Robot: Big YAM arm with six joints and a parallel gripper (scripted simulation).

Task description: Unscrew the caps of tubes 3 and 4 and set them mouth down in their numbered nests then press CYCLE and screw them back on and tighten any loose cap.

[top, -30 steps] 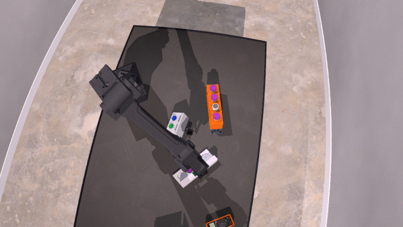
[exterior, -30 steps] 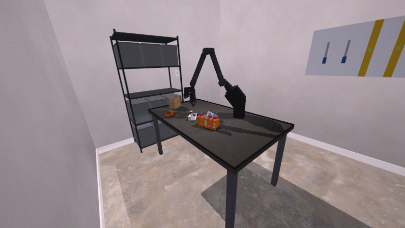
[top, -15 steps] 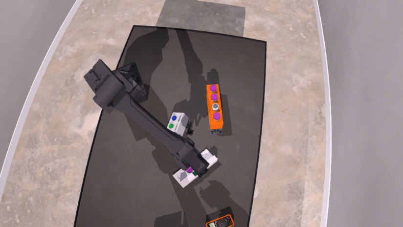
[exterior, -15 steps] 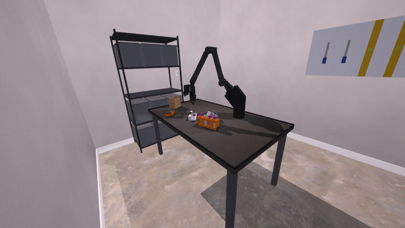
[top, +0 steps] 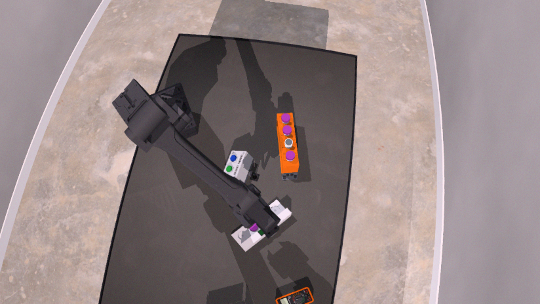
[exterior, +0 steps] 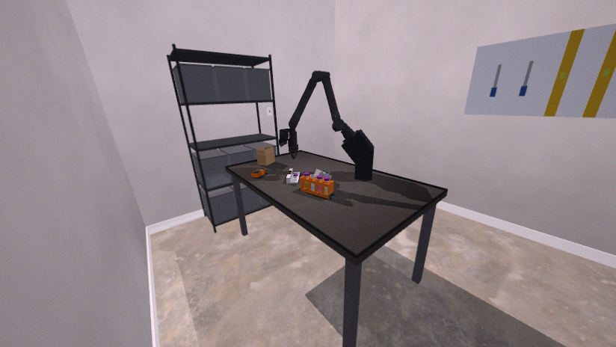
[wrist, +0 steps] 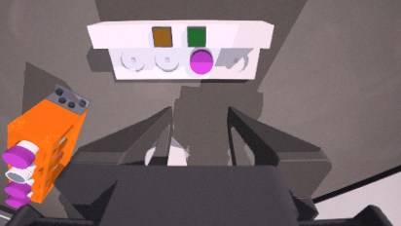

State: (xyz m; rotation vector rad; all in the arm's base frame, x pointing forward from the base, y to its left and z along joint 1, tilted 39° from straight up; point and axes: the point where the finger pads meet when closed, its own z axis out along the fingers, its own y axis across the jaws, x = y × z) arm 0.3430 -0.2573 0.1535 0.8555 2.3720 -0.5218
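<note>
Now: the cap 25 cm to the left of my hand, 11 cm ahead of it and 5 cm below it. Round my hand: green key (21 cm to the left, 11 cm behind, 9 cm below); then blue key (25 cm to the left, 10 cm behind, 9 cm below); then key housing (23 cm to the left, 11 cm below, 9 cm behind).
</note>
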